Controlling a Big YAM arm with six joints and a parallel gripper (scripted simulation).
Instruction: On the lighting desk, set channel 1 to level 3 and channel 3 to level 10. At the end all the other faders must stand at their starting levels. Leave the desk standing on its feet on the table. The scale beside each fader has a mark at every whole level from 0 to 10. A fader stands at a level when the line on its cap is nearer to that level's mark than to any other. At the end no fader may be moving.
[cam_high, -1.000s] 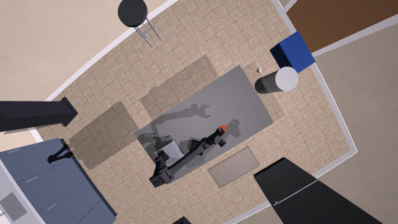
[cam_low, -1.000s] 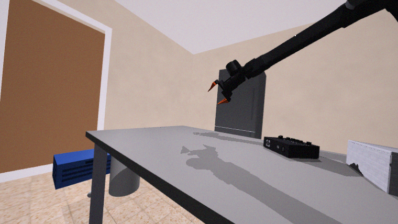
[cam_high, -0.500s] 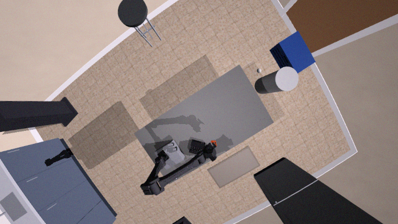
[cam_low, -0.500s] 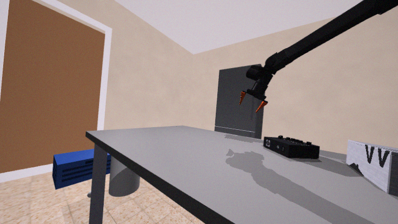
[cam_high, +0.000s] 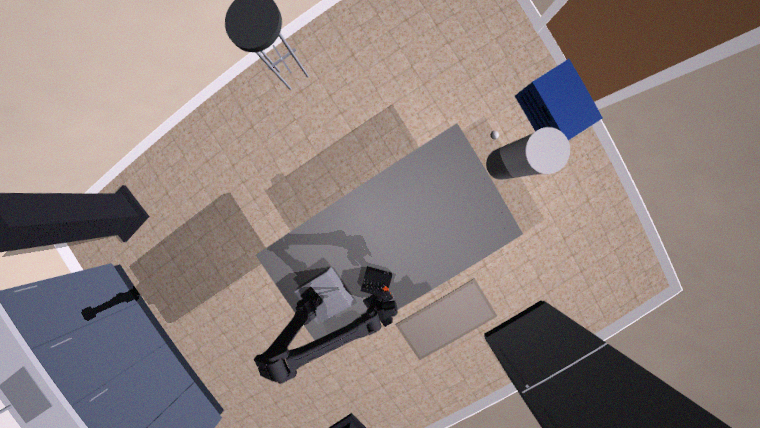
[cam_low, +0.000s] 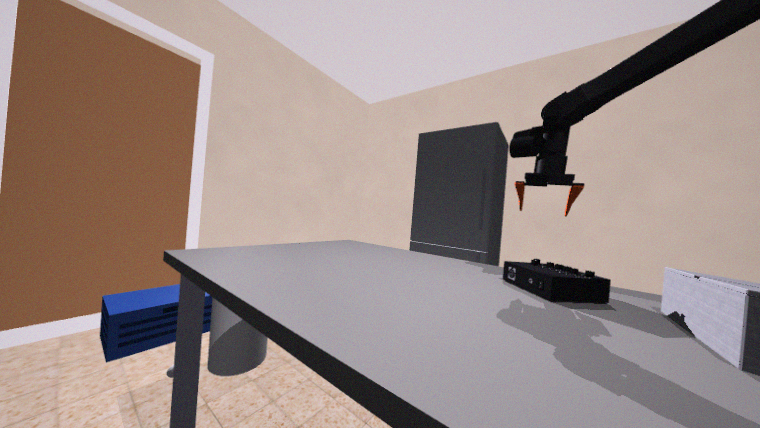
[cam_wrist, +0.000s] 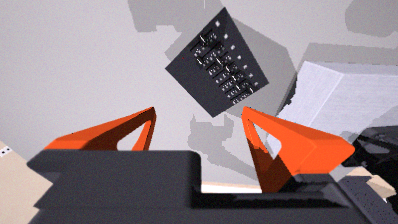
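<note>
My gripper is now 90 mm past the channel 1 fader cap, 40 mm to the right of it and 140 mm above it. From my hand the other things lie so: channel 3 cap 60 mm behind, 10 mm to the left, 140 mm below.
</note>
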